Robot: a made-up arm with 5 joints.
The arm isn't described. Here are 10 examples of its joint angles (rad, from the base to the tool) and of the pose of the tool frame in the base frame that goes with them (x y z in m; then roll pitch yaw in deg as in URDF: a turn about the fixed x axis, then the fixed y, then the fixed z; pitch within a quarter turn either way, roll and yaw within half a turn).
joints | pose
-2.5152 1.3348 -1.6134 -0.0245 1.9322 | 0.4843 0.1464 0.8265 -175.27 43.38 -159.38
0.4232 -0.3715 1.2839 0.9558 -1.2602 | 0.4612 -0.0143 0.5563 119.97 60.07 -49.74
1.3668 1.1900 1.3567 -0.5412 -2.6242 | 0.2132 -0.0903 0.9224 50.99 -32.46 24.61
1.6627 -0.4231 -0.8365 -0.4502 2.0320 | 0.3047 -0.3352 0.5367 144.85 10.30 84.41
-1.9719 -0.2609 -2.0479 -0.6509 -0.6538 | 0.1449 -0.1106 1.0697 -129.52 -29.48 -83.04
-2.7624 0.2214 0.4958 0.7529 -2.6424 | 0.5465 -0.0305 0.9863 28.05 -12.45 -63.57
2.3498 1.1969 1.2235 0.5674 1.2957 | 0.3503 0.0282 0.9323 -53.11 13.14 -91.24
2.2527 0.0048 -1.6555 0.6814 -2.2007 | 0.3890 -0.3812 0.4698 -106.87 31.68 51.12
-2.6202 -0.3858 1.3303 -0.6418 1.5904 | 0.2899 -0.1652 0.8127 -124.28 -73.39 -95.42
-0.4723 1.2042 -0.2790 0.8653 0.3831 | 0.4286 -0.0858 0.4932 18.79 -9.91 96.37
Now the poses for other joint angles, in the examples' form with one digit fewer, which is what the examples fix.
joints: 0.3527 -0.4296 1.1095 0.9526 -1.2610
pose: 0.450 0.016 0.519 126.7 73.8 -41.2
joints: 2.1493 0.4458 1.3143 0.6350 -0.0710
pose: 0.399 -0.105 0.843 -142.3 -46.9 -124.9
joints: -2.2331 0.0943 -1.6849 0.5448 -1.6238
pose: 0.384 -0.228 1.105 132.2 14.8 -64.4
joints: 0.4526 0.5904 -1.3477 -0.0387 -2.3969
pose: 0.531 0.002 0.446 -61.4 -30.5 -13.3
